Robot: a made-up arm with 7 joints. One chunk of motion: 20 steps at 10 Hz.
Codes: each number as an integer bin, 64 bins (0 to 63) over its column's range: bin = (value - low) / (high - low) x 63, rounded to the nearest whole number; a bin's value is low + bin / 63 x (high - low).
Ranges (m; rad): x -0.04..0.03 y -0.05..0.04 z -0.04..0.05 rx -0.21..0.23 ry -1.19..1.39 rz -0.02..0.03
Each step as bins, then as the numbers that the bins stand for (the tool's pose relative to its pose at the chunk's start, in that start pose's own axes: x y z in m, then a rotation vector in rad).
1 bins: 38 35 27 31 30 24
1 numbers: 0.0022 0.0000 -0.0014 0.0065 0.0386 -0.0010
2 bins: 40 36 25 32 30 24
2 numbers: 0.0044 0.0014 -0.0043 0.0135 0.0386 -0.0010
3 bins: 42 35 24 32 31 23
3 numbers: 0.0067 0.0000 -0.0057 0.0135 0.0795 -0.0017
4 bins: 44 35 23 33 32 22
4 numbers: 0.0089 0.0000 -0.0071 0.0205 0.1205 -0.0025
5 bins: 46 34 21 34 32 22
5 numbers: 0.0111 -0.0014 -0.0100 0.0275 0.1205 -0.0025
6 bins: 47 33 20 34 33 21
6 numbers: 0.0122 -0.0029 -0.0114 0.0275 0.1614 -0.0033
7 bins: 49 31 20 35 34 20
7 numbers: 0.0144 -0.0057 -0.0114 0.0344 0.2024 -0.0041
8 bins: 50 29 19 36 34 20
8 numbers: 0.0156 -0.0086 -0.0129 0.0414 0.2024 -0.0041
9 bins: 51 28 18 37 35 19
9 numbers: 0.0167 -0.0100 -0.0143 0.0484 0.2433 -0.0049
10 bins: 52 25 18 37 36 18
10 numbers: 0.0178 -0.0143 -0.0143 0.0484 0.2843 -0.0057
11 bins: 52 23 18 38 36 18
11 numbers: 0.0178 -0.0171 -0.0143 0.0554 0.2843 -0.0057
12 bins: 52 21 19 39 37 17
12 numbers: 0.0178 -0.0200 -0.0129 0.0624 0.3252 -0.0065
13 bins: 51 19 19 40 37 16
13 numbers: 0.0167 -0.0229 -0.0129 0.0694 0.3252 -0.0073
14 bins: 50 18 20 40 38 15
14 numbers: 0.0156 -0.0243 -0.0114 0.0694 0.3662 -0.0081
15 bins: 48 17 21 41 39 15
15 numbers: 0.0133 -0.0257 -0.0100 0.0763 0.4071 -0.0081
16 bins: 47 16 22 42 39 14
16 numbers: 0.0122 -0.0271 -0.0086 0.0833 0.4071 -0.0089
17 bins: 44 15 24 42 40 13
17 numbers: 0.0089 -0.0286 -0.0057 0.0833 0.4481 -0.0097
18 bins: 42 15 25 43 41 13
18 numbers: 0.0067 -0.0286 -0.0043 0.0903 0.4890 -0.0097
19 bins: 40 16 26 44 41 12
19 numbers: 0.0044 -0.0271 -0.0029 0.0973 0.4890 -0.0105
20 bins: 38 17 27 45 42 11
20 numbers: 0.0022 -0.0257 -0.0014 0.1043 0.5300 -0.0113
